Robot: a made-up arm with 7 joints. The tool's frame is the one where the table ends. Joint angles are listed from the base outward.
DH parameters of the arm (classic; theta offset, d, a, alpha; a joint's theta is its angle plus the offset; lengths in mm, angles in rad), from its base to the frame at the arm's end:
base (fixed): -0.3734 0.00 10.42 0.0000
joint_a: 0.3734 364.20 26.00 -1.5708
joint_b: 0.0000 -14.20 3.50 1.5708
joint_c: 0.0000 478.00 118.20 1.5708
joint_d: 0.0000 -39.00 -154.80 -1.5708
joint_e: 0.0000 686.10 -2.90 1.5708
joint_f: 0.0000 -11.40 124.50 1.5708
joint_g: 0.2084 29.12 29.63 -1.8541
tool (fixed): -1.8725 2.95 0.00 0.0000
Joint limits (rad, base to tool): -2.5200..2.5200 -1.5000..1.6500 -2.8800..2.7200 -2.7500..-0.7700 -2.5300..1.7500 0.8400..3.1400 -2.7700..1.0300
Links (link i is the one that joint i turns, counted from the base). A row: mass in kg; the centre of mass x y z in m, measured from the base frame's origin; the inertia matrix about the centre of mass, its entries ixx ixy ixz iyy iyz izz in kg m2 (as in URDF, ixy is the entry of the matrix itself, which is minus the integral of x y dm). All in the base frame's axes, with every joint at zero. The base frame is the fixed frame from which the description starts. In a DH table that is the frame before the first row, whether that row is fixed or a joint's. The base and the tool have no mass.
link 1: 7.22; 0.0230 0.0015 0.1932; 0.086 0 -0.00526 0.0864 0 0.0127
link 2: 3.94; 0.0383 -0.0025 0.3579; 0.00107 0 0 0.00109 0 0.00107
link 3: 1.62; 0.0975 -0.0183 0.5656; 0.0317 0 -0.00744 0.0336 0 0.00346
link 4: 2.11; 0.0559 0.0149 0.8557; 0.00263 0.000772 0 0.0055 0 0.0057
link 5: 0.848; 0.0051 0.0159 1.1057; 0.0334 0 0.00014 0.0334 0 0.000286
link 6: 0.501; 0.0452 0.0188 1.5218; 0.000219 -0.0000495 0 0.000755 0 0.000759
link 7: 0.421; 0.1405 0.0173 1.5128; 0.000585 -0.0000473 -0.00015 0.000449 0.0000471 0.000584
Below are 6 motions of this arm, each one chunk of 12 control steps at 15 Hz.
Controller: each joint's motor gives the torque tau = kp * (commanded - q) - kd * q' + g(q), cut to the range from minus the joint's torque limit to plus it. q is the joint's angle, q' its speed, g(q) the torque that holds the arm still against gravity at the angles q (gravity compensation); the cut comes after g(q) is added. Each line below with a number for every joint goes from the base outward.
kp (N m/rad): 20 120 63 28 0.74 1.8 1.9
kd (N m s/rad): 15 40 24 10 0.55 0.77 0.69
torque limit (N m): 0.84 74 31 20 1.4 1.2 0.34
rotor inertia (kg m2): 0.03 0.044 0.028 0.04 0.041 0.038 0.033
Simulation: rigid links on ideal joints. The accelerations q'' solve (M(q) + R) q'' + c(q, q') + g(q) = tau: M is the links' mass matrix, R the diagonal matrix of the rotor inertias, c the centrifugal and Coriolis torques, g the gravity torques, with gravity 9.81 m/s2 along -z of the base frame. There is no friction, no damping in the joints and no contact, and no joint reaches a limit. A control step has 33 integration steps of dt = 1/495 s. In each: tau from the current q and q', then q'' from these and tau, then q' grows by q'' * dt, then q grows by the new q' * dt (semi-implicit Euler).
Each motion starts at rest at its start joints. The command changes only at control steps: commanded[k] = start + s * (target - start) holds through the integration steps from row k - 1 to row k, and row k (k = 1, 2, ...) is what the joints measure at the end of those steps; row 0 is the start. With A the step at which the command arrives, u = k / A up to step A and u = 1 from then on. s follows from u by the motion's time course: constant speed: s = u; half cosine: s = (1 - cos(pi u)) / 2; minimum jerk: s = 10 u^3 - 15 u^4 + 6 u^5; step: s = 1 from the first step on.
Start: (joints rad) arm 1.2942 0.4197 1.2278 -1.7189 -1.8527 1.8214 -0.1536
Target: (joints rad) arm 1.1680 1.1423 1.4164 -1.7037 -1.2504 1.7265 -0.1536
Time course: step
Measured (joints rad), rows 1 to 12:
1: 1.3105 0.5163 1.2766 -1.6874 -1.8385 1.8048 -0.1527
2: 1.3355 0.6277 1.3062 -1.6711 -1.7990 1.8062 -0.1497
3: 1.3496 0.7240 1.3247 -1.6738 -1.7520 1.8063 -0.1486
4: 1.3551 0.8048 1.3369 -1.6834 -1.7058 1.7997 -0.1493
5: 1.3545 0.8714 1.3457 -1.6938 -1.6629 1.7880 -0.1509
6: 1.3495 0.9255 1.3529 -1.7027 -1.6238 1.7744 -0.1525
7: 1.3412 0.9691 1.3594 -1.7095 -1.5882 1.7613 -0.1539
8: 1.3303 1.0041 1.3654 -1.7143 -1.5558 1.7501 -0.1548
9: 1.3181 1.0321 1.3709 -1.7167 -1.5265 1.7411 -0.1555
10: 1.3055 1.0544 1.3759 -1.7171 -1.4998 1.7339 -0.1557
11: 1.2932 1.0723 1.3805 -1.7162 -1.4755 1.7285 -0.1556
12: 1.2812 1.0865 1.3847 -1.7145 -1.4535 1.7246 -0.1554

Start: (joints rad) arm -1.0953 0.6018 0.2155 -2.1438 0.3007 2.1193 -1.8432
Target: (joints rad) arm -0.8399 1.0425 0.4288 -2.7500 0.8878 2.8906 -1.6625
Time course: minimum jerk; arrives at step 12
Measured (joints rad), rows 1 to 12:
1: -1.0953 0.6020 0.2156 -2.1439 0.3008 2.1198 -1.8431
2: -1.0955 0.6035 0.2166 -2.1447 0.3018 2.1238 -1.8425
3: -1.0958 0.6084 0.2194 -2.1480 0.3050 2.1361 -1.8406
4: -1.0964 0.6189 0.2253 -2.1566 0.3120 2.1616 -1.8363
5: -1.0977 0.6369 0.2351 -2.1736 0.3240 2.2024 -1.8290
6: -1.0999 0.6636 0.2488 -2.2011 0.3414 2.2580 -1.8181
7: -1.1025 0.6985 0.2655 -2.2400 0.3642 2.3244 -1.8039
8: -1.1050 0.7400 0.2838 -2.2896 0.3921 2.3959 -1.7870
9: -1.1062 0.7854 0.3024 -2.3473 0.4241 2.4655 -1.7687
10: -1.1046 0.8310 0.3197 -2.4093 0.4593 2.5272 -1.7503
11: -1.0988 0.8731 0.3349 -2.4708 0.4963 2.5774 -1.7335
12: -1.0876 0.9093 0.3478 -2.5273 0.5338 2.6156 -1.7191

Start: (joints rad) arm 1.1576 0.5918 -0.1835 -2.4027 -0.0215 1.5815 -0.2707
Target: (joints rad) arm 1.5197 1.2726 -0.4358 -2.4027 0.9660 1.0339 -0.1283
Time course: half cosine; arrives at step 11
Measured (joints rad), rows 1 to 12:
1: 1.1582 0.5934 -0.1843 -2.4017 -0.0208 1.5808 -0.2704
2: 1.1604 0.6001 -0.1874 -2.3984 -0.0177 1.5782 -0.2692
3: 1.1652 0.6155 -0.1938 -2.3924 -0.0095 1.5724 -0.2663
4: 1.1731 0.6417 -0.2042 -2.3846 0.0058 1.5620 -0.2613
5: 1.1844 0.6796 -0.2185 -2.3762 0.0300 1.5453 -0.2538
6: 1.1988 0.7286 -0.2364 -2.3685 0.0638 1.5215 -0.2442
7: 1.2161 0.7868 -0.2569 -2.3629 0.1071 1.4903 -0.2328
8: 1.2356 0.8510 -0.2789 -2.3604 0.1585 1.4522 -0.2203
9: 1.2565 0.9172 -0.3010 -2.3618 0.2162 1.4088 -0.2074
10: 1.2776 0.9812 -0.3215 -2.3673 0.2771 1.3623 -0.1948
11: 1.2978 1.0383 -0.3393 -2.3765 0.3379 1.3158 -0.1834
12: 1.3163 1.0861 -0.3541 -2.3877 0.3955 1.2714 -0.1736

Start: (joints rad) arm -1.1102 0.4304 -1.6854 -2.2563 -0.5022 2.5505 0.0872
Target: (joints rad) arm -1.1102 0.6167 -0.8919 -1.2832 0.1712 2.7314 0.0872
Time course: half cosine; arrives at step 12
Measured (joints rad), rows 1 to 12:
1: -1.1113 0.4307 -1.6838 -2.2549 -0.5017 2.5499 0.0873
2: -1.1155 0.4320 -1.6771 -2.2486 -0.4993 2.5476 0.0877
3: -1.1259 0.4355 -1.6615 -2.2328 -0.4941 2.5443 0.0882
4: -1.1452 0.4419 -1.6352 -2.2042 -0.4855 2.5415 0.0888
5: -1.1742 0.4513 -1.5977 -2.1608 -0.4722 2.5407 0.0893
6: -1.2128 0.4636 -1.5498 -2.1023 -0.4530 2.5430 0.0897
7: -1.2593 0.4783 -1.4930 -2.0303 -0.4269 2.5491 0.0899
8: -1.3108 0.4947 -1.4299 -1.9480 -0.3940 2.5591 0.0899
9: -1.3637 0.5118 -1.3636 -1.8599 -0.3552 2.5729 0.0897
10: -1.4139 0.5287 -1.2976 -1.7714 -0.3124 2.5893 0.0892
11: -1.4573 0.5444 -1.2356 -1.6883 -0.2681 2.6073 0.0885
12: -1.4901 0.5579 -1.1811 -1.6156 -0.2250 2.6253 0.0877

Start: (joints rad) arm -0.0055 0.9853 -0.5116 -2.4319 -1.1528 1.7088 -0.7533
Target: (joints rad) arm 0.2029 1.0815 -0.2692 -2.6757 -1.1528 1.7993 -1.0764
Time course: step
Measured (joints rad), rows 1 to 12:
1: -0.0169 0.9916 -0.4832 -2.4407 -1.1513 1.7037 -0.7702
2: -0.0249 1.0048 -0.4507 -2.4673 -1.1492 1.7161 -0.8119
3: -0.0274 1.0191 -0.4215 -2.5009 -1.1480 1.7328 -0.8573
4: -0.0249 1.0323 -0.3965 -2.5346 -1.1478 1.7474 -0.8984
5: -0.0179 1.0436 -0.3754 -2.5650 -1.1484 1.7585 -0.9334
6: -0.0065 1.0527 -0.3579 -2.5907 -1.1497 1.7665 -0.9622
7: 0.0087 1.0599 -0.3432 -2.6114 -1.1511 1.7722 -0.9856
8: 0.0253 1.0653 -0.3304 -2.6275 -1.1526 1.7766 -1.0043
9: 0.0418 1.0694 -0.3194 -2.6397 -1.1539 1.7806 -1.0193
10: 0.0575 1.0725 -0.3101 -2.6488 -1.1550 1.7843 -1.0312
11: 0.0719 1.0748 -0.3025 -2.6555 -1.1558 1.7877 -1.0406
12: 0.0850 1.0764 -0.2962 -2.6605 -1.1564 1.7905 -1.0481

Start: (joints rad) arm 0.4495 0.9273 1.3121 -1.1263 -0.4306 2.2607 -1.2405
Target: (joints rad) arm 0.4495 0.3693 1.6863 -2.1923 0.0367 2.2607 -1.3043
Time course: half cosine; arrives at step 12
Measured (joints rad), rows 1 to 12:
1: 0.4485 0.9263 1.3125 -1.1286 -0.4296 2.2610 -1.2404
2: 0.4445 0.9220 1.3146 -1.1381 -0.4254 2.2617 -1.2403
3: 0.4351 0.9117 1.3202 -1.1600 -0.4166 2.2627 -1.2404
4: 0.4182 0.8937 1.3304 -1.1971 -0.4029 2.2632 -1.2411
5: 0.3928 0.8668 1.3461 -1.2496 -0.3850 2.2634 -1.2428
6: 0.3588 0.8313 1.3676 -1.3162 -0.3637 2.2639 -1.2456
7: 0.3168 0.7880 1.3945 -1.3939 -0.3402 2.2657 -1.2496
8: 0.2684 0.7388 1.4260 -1.4790 -0.3158 2.2693 -1.2549
9: 0.2162 0.6865 1.4605 -1.5671 -0.2919 2.2749 -1.2610
10: 0.1642 0.6342 1.4958 -1.6538 -0.2690 2.2816 -1.2678
11: 0.1179 0.5855 1.5291 -1.7353 -0.2473 2.2879 -1.2745
12: 0.0829 0.5435 1.5577 -1.8081 -0.2263 2.2919 -1.2807

